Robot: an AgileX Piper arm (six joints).
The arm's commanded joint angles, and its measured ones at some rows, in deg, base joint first. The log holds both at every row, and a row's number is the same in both.
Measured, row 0:
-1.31 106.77 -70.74 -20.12 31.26 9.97
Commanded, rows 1 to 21:
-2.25 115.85 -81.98 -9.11 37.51 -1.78
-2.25 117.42 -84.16 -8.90 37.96 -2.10
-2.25 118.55 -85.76 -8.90 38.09 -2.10
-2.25 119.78 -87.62 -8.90 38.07 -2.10
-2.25 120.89 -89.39 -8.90 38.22 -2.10
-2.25 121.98 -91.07 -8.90 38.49 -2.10
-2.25 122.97 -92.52 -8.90 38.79 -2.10
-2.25 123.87 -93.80 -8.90 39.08 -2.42
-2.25 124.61 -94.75 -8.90 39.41 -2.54
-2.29 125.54 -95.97 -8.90 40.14 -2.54
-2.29 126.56 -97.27 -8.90 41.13 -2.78
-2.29 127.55 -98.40 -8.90 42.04 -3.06
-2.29 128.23 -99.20 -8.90 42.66 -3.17
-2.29 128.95 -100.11 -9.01 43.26 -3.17
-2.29 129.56 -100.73 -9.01 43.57 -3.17
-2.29 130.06 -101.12 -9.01 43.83 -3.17
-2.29 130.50 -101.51 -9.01 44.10 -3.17
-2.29 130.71 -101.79 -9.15 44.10 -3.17
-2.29 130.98 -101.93 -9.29 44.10 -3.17
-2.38 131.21 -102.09 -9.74 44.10 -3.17
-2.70 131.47 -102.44 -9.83 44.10 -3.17
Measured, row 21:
-1.89 130.93 -101.06 -8.93 43.68 -2.74
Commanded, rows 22 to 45:
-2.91 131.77 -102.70 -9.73 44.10 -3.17
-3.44 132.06 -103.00 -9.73 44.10 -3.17
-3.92 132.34 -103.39 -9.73 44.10 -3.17
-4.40 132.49 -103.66 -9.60 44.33 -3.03
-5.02 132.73 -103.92 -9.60 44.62 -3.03
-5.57 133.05 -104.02 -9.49 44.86 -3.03
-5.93 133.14 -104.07 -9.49 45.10 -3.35
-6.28 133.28 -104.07 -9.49 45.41 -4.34
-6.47 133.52 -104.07 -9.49 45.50 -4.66
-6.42 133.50 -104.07 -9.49 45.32 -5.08
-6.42 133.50 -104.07 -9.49 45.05 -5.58
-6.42 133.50 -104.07 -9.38 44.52 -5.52
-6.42 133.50 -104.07 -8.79 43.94 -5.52
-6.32 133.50 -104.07 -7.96 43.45 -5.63
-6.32 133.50 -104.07 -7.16 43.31 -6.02
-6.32 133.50 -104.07 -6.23 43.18 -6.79
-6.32 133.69 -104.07 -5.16 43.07 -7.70
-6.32 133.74 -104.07 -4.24 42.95 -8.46
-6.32 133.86 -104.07 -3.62 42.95 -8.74
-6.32 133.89 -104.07 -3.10 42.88 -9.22
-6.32 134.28 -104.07 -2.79 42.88 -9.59
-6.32 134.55 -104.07 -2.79 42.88 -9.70
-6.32 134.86 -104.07 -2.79 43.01 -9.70
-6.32 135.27 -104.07 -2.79 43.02 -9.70
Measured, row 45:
-6.24 133.93 -103.86 -3.62 43.34 -8.69
